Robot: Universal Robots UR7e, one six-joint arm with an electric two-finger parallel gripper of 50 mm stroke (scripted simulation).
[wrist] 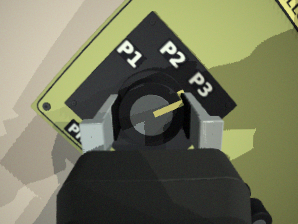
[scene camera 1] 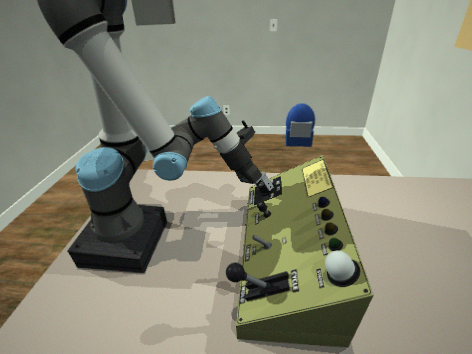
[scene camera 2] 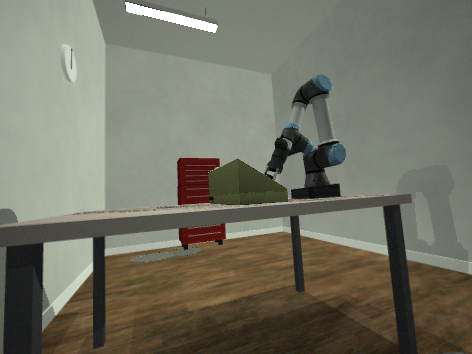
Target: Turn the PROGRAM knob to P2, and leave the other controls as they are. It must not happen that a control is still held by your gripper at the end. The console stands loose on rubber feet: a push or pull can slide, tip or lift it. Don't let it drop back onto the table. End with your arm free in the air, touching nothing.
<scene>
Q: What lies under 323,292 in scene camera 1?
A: An olive console.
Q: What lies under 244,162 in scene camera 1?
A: The gripper.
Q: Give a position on an olive console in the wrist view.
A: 233,64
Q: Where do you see an olive console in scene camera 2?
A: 236,183
</scene>
